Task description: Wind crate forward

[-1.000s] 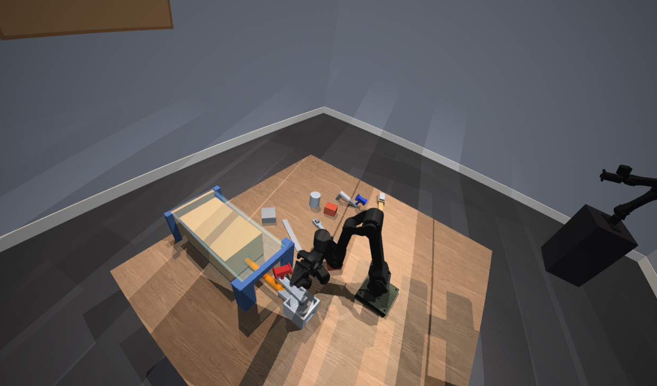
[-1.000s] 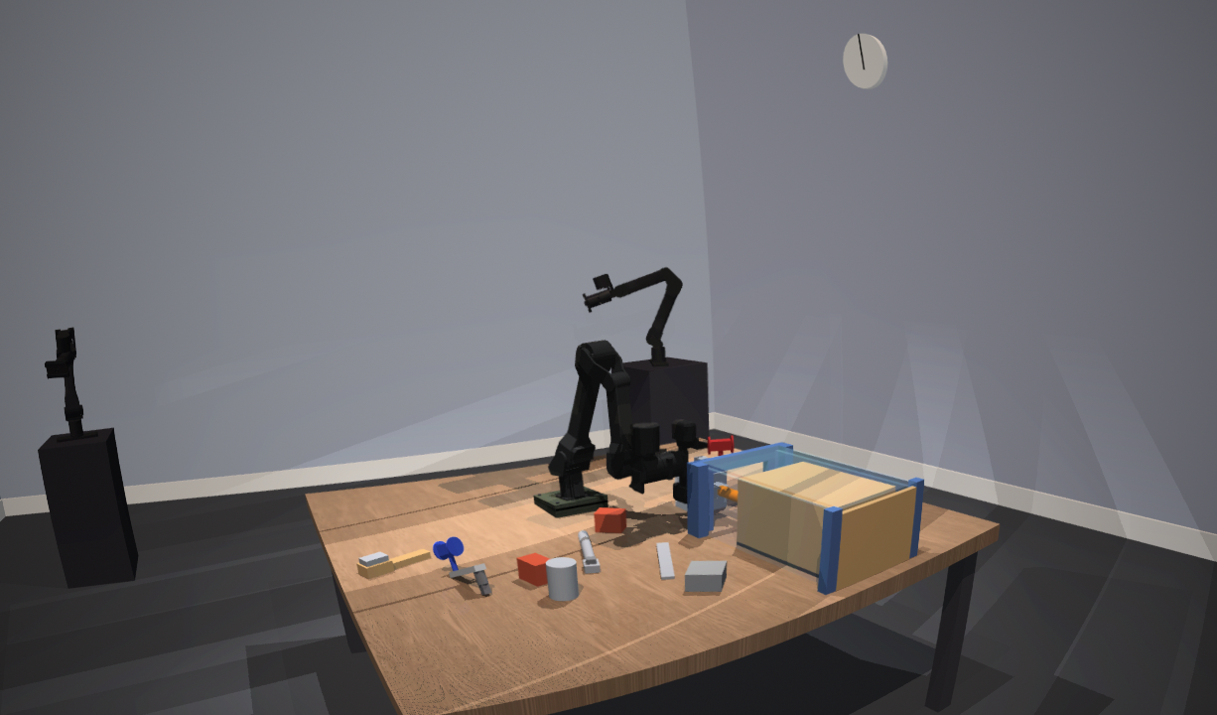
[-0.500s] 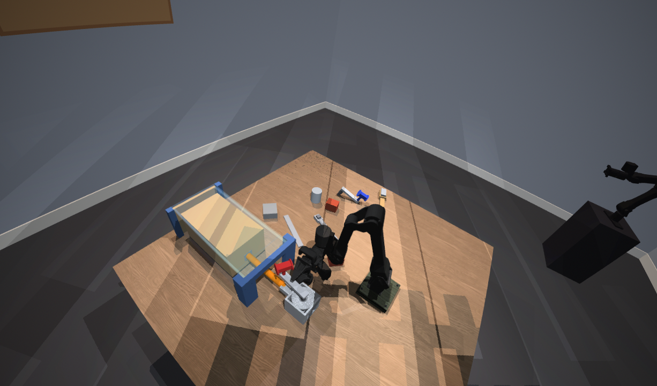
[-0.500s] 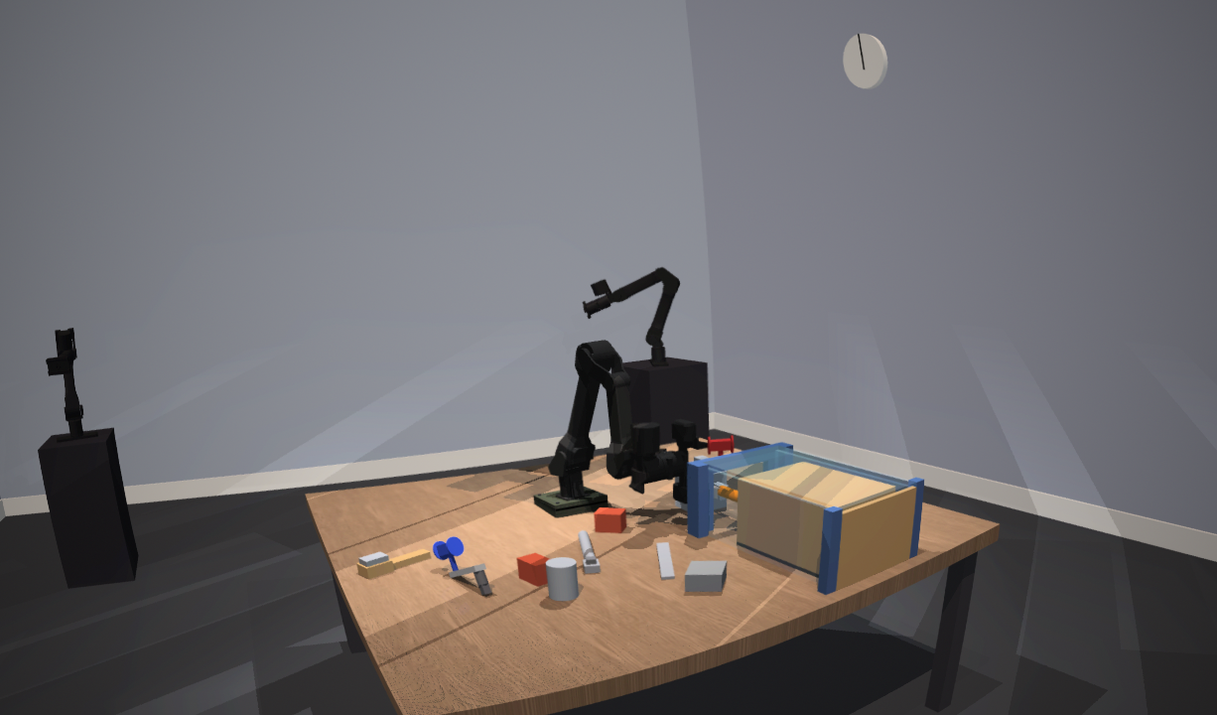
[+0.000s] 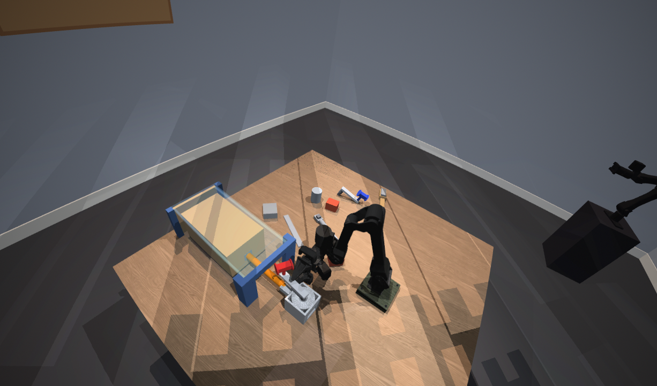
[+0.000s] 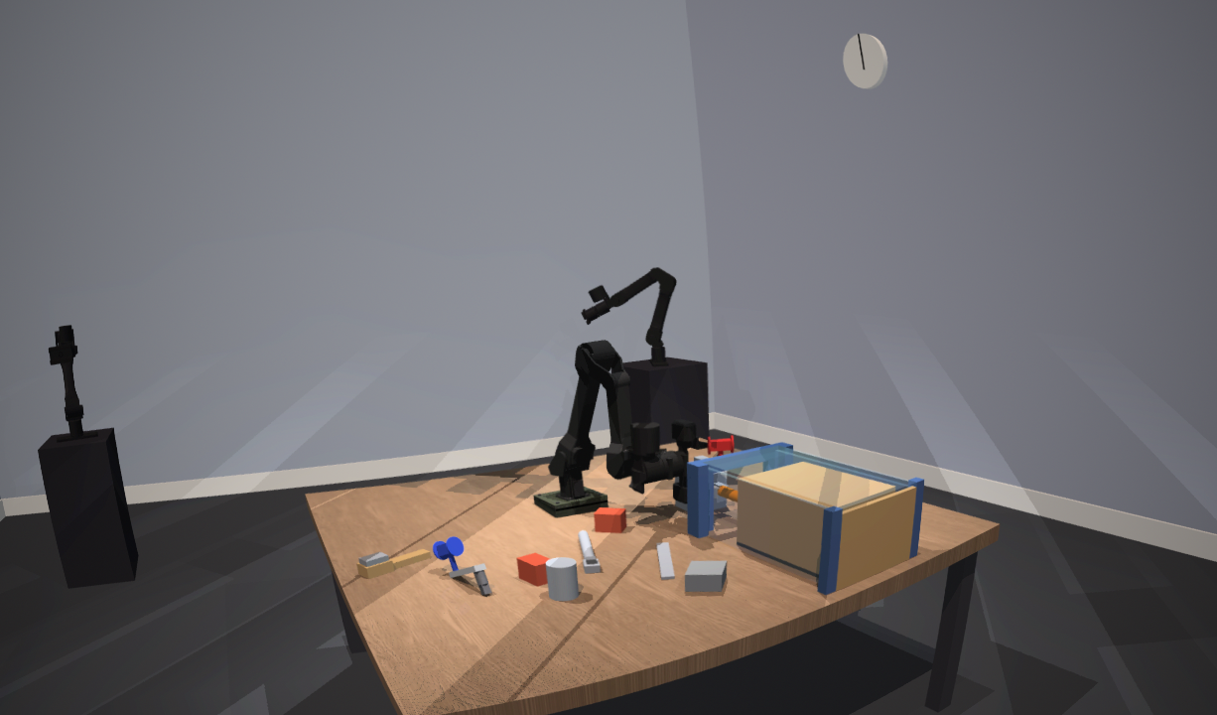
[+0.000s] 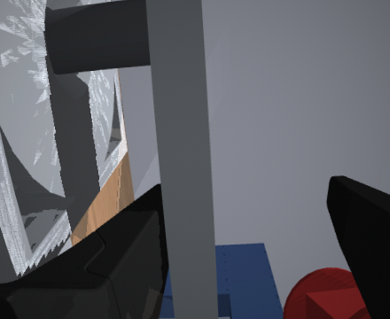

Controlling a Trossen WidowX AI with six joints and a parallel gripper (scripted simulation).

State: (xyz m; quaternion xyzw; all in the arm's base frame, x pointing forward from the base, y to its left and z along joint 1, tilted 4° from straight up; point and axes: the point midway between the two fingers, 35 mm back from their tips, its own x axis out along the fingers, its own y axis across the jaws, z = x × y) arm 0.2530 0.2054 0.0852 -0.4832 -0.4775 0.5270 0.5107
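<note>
My gripper tip is 1 cm to the left of the winch handle, 1 cm short of it and 1 cm above it. Round my gripper tip: red knob 5 cm ahead, 2 cm to the right, 2 cm above; grey winch 10 cm below, 6 cm behind, 1 cm to the right; blue frame 11 cm ahead, 3 cm below, 1 cm to the right.
</note>
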